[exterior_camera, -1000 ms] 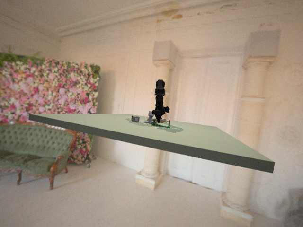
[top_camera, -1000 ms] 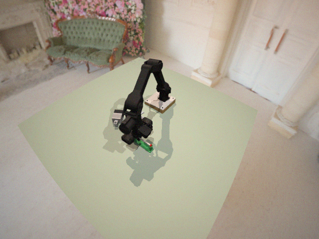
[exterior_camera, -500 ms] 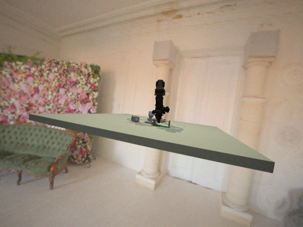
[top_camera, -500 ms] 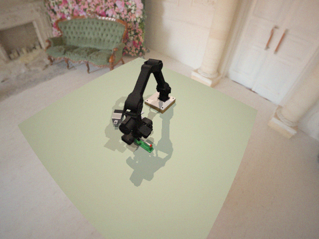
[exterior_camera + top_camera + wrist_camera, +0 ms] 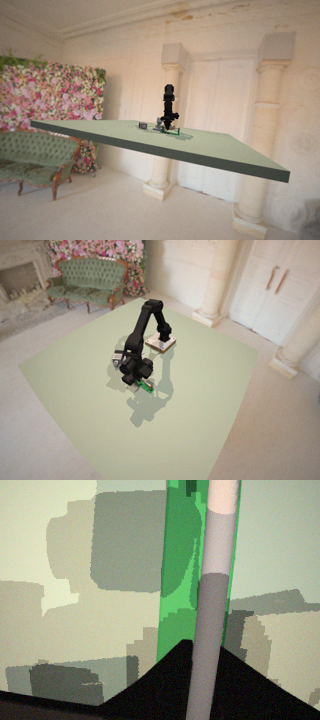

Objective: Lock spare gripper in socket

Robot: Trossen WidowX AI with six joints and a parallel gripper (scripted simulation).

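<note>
My gripper tip is now 2 cm to the right of the green rack. Round my gripper tip: grey mount (9 cm behind, 11 cm to the right, 3 cm above); then spare gripper (2 cm behind, 22 cm to the right).
</note>
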